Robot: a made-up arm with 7 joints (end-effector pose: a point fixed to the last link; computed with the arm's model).
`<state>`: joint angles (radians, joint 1 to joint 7).
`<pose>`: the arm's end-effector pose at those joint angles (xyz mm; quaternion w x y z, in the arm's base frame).
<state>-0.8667 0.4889 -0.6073 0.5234 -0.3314 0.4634 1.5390</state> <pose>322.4 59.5 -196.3 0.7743 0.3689 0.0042 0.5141</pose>
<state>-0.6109 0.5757 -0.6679 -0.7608 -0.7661 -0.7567 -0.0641</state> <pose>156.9 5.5 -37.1 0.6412 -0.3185 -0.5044 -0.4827</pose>
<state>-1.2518 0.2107 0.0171 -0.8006 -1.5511 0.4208 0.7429</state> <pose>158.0 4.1 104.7 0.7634 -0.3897 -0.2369 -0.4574</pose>
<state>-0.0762 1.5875 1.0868 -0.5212 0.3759 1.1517 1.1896</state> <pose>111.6 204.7 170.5 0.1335 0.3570 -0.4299 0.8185</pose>
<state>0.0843 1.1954 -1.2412 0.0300 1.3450 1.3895 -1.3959</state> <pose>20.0 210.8 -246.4 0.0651 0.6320 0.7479 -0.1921</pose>
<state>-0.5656 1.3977 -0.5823 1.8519 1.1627 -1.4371 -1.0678</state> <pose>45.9 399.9 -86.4 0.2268 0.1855 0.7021 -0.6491</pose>
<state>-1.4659 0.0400 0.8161 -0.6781 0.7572 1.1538 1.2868</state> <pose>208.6 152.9 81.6 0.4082 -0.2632 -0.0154 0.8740</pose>
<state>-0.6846 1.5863 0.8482 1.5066 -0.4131 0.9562 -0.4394</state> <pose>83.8 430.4 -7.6 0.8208 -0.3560 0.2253 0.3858</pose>
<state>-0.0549 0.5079 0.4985 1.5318 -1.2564 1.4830 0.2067</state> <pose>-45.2 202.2 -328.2 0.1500 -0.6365 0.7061 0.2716</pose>
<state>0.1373 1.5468 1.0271 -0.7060 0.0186 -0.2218 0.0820</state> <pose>133.4 129.1 108.6 0.5015 0.6935 -0.5135 -0.0618</pose>
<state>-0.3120 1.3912 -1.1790 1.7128 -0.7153 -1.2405 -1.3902</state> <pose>73.1 414.6 -65.7 0.4880 0.3728 0.6317 -0.4732</pose>
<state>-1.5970 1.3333 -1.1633 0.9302 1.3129 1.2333 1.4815</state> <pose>284.1 284.7 106.4 0.4360 -0.6810 0.3588 -0.4663</pose>
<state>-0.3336 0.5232 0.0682 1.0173 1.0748 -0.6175 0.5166</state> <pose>164.2 214.9 -311.7 0.7868 0.6057 0.0593 -0.1029</pose>
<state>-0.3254 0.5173 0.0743 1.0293 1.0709 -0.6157 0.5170</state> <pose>159.4 214.9 -314.7 0.7894 0.6015 0.0697 -0.1008</pose>
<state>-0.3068 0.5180 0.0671 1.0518 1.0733 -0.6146 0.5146</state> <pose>148.9 216.8 -319.8 0.7868 0.6005 0.0898 -0.1109</pose>
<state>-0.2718 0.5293 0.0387 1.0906 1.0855 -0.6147 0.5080</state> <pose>129.0 221.7 -327.4 0.7748 0.6036 0.1250 -0.1400</pose>
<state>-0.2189 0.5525 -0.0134 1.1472 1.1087 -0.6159 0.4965</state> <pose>97.7 230.4 -335.3 0.7498 0.6087 0.1766 -0.1901</pose>
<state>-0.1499 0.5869 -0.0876 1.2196 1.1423 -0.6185 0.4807</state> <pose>55.5 243.0 -339.9 0.7081 0.6108 0.2420 -0.2587</pose>
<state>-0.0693 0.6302 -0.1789 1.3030 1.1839 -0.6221 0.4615</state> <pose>5.3 259.0 -336.5 0.6481 0.6044 0.3155 -0.3393</pose>
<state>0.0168 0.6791 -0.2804 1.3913 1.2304 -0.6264 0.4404</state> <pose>-47.3 277.3 -322.2 0.5714 0.5856 0.3893 -0.4231</pose>
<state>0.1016 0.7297 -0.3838 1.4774 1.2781 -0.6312 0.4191</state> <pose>-95.7 295.9 -297.4 0.4840 0.5542 0.4554 -0.5012</pose>
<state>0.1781 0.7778 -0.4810 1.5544 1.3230 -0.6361 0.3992</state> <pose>-134.2 312.9 -266.2 0.3952 0.5149 0.5080 -0.5663</pose>
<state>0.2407 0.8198 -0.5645 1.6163 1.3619 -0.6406 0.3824</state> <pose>-160.6 326.8 -234.9 0.3153 0.4748 0.5445 -0.6153</pose>
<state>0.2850 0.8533 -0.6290 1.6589 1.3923 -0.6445 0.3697</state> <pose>-175.6 337.1 -209.5 0.2531 0.4418 0.5659 -0.6484</pose>
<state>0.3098 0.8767 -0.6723 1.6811 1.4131 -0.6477 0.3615</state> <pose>-182.0 343.9 -193.4 0.2130 0.4205 0.5753 -0.6685</pose>
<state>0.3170 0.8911 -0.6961 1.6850 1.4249 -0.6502 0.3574</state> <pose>-182.6 347.7 -186.7 0.1939 0.4122 0.5759 -0.6789</pose>
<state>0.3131 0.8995 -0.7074 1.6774 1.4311 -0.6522 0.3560</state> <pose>-180.0 349.7 -186.2 0.1884 0.4126 0.5715 -0.6838</pose>
